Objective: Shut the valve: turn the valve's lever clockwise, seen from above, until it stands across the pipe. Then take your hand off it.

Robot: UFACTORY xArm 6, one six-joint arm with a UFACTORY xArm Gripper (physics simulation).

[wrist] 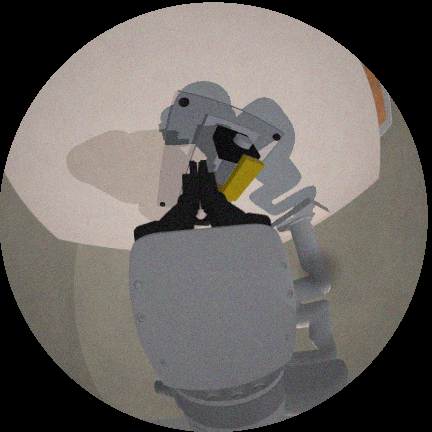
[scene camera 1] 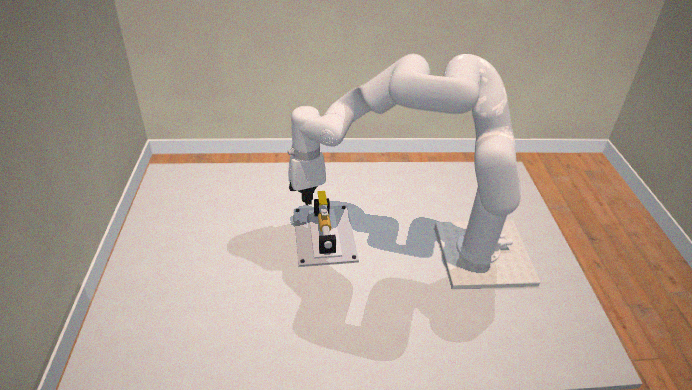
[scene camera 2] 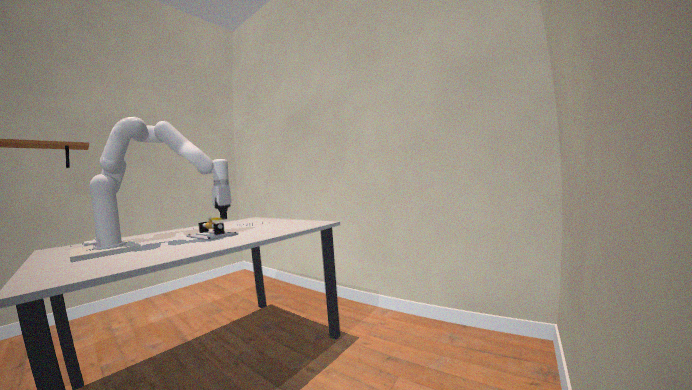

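Note:
The valve's yellow lever [scene camera 1: 322, 198] [scene camera 2: 216, 218] [wrist: 243, 178] lies along the pipe and points to the back in scene camera 1. The orange valve body [scene camera 1: 324, 221] sits on the pale pipe [scene camera 1: 326, 230], between black end blocks, one of them the near block [scene camera 1: 322, 250]. My gripper [scene camera 1: 307, 202] [scene camera 2: 223, 217] [wrist: 196, 170] is shut and empty, pointing down. In scene camera 1 it is left of the lever, near its far end, with a small gap showing. In the wrist view the right finger hides part of the valve body.
The valve's mounting plate [scene camera 1: 306, 245] [wrist: 172, 172], with dark corner bolts, lies on the pale table top [scene camera 1: 175, 310] [scene camera 2: 280, 227]. The arm's base plate [scene camera 1: 520, 275] is to the right in scene camera 1. The arm arches above the table, and its shadow crosses the plate.

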